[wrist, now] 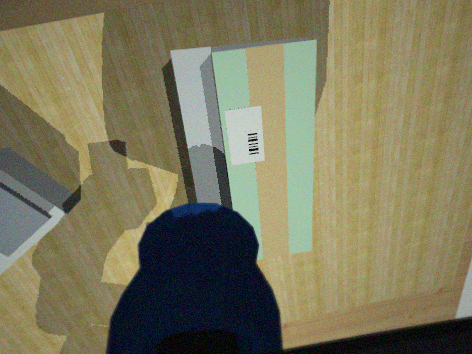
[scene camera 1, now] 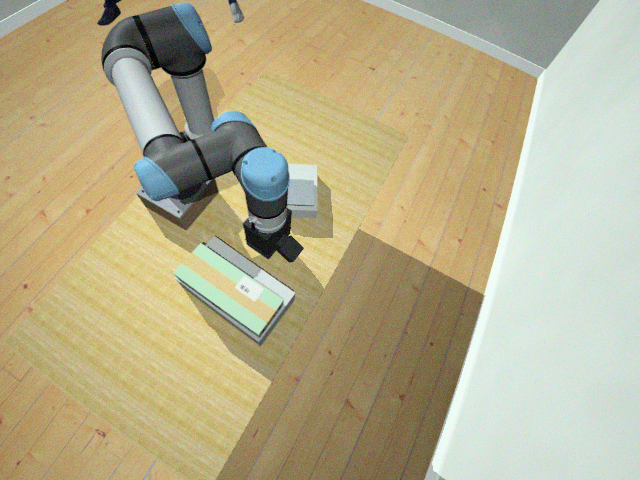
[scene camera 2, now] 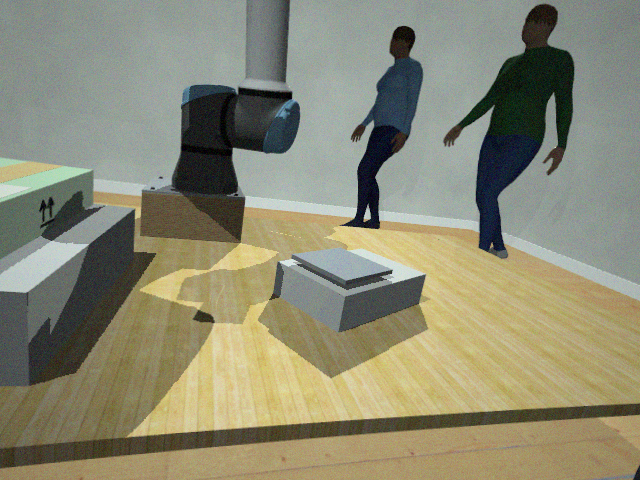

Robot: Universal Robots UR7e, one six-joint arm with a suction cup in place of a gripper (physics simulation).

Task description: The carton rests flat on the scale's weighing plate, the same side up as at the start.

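Frame: origin at the arm's base, x left, y back, z up, level; centimetres.
Seen in the pictures: hand, tool point: [wrist: 200, 255]; arm's base, link origin: [scene camera 2: 205, 188].
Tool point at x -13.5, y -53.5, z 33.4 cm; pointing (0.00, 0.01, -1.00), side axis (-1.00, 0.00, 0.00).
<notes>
Offsets run from my tool point to a thing's top centre. Level surfaces: height alone.
The carton {dx -8.8, dy +10.7, dz -28.3 cm} [scene camera 1: 221, 295] [scene camera 2: 20, 223] [wrist: 301, 150], pale green with an orange-tan band and a white barcode label on top, lies flat on a long grey block {dx -6.3, dy +10.9, dz -34.2 cm} [scene camera 1: 279, 287] [scene camera 2: 111, 232] [wrist: 189, 95]. Its side shows two upward arrows in scene camera 2. The scale {dx +42.5, dy +18.5, dz -36.5 cm} [scene camera 1: 305, 212] [scene camera 2: 385, 303] [wrist: 37, 172] is a low grey box; its weighing plate {dx +39.3, dy +16.3, dz -36.5 cm} [scene camera 1: 301, 193] [scene camera 2: 341, 266] [wrist: 15, 225] bears nothing. My gripper [scene camera 1: 267, 240] [wrist: 199, 240], a blue suction cup on a black body, is open and empty, raised between carton and scale in scene camera 1. Its cup is hidden there.
The arm's base stands on a brown box [scene camera 1: 187, 215] [scene camera 2: 191, 215] beside the block and scale. A pale yellow wooden mat {dz -43.9 cm} [scene camera 1: 129, 330] [scene camera 2: 491, 330] lies under everything. Two people [scene camera 2: 398, 93] [scene camera 2: 532, 98] stand behind it. A pale wall [scene camera 1: 573, 258] rises at the right in scene camera 1.
</notes>
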